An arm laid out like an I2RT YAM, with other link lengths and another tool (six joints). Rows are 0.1 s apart.
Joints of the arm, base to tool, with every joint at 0 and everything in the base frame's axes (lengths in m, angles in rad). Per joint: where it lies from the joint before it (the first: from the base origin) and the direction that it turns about. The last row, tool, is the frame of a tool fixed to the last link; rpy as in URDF.
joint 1: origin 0 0 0.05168 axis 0 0 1
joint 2: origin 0.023 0.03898 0.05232 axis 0 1 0
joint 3: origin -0.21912 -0.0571 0 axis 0 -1 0
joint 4: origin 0.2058 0.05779 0.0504 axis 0 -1 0
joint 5: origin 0.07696 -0.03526 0.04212 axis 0 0 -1
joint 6: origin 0.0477 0 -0.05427 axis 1 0 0
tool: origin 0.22 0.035 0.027 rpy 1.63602 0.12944 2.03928
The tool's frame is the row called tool.
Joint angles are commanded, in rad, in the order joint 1, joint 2, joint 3, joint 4, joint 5, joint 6. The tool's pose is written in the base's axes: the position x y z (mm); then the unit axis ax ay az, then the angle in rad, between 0 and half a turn. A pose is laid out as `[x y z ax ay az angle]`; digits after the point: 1 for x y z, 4 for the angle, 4 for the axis.
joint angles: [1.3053, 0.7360, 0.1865, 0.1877, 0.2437, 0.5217]
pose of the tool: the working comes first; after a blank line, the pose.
Where each joint sits with the arm in this pose, in the base's axes (m; each line is computed from the numbers above, not from the rounded line before):
joint 1: 0.0000 0.0000 0.0517
joint 2: -0.0316 0.0324 0.1040
joint 3: -0.0191 -0.1393 0.2511
joint 4: -0.0219 0.0706 0.1866
joint 5: 0.0349 0.1452 0.1988
joint 6: 0.0523 0.1655 0.1316
the tool: 0.1449 0.3661 0.0928

[144.9 366.1 92.8 -0.1849 -0.7530 -0.6316 2.9279]
